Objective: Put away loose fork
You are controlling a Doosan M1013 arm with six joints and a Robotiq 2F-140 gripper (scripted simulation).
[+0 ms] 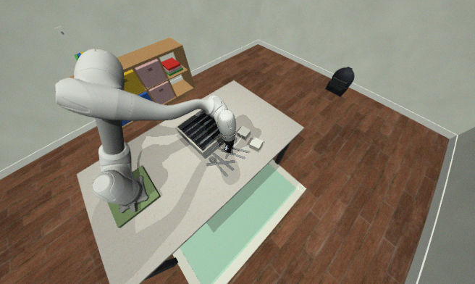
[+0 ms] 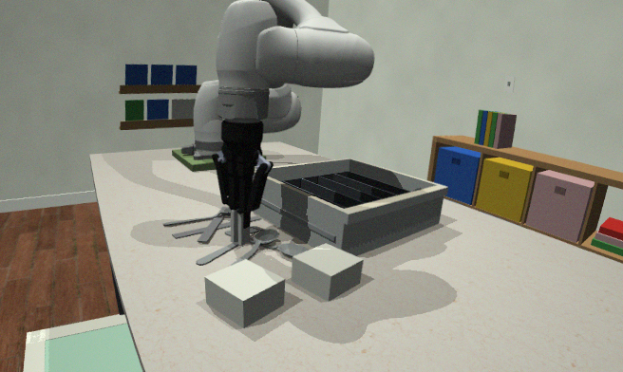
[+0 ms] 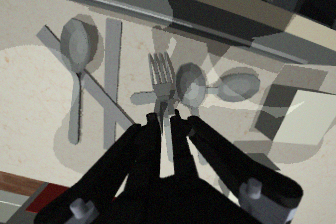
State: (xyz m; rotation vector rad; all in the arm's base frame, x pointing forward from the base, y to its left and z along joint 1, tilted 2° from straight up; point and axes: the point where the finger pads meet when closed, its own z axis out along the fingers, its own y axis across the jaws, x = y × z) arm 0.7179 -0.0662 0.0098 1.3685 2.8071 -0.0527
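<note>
The cutlery tray lies 27 cm to the left of my hand, 8 cm behind it and 2 cm above it.
</note>
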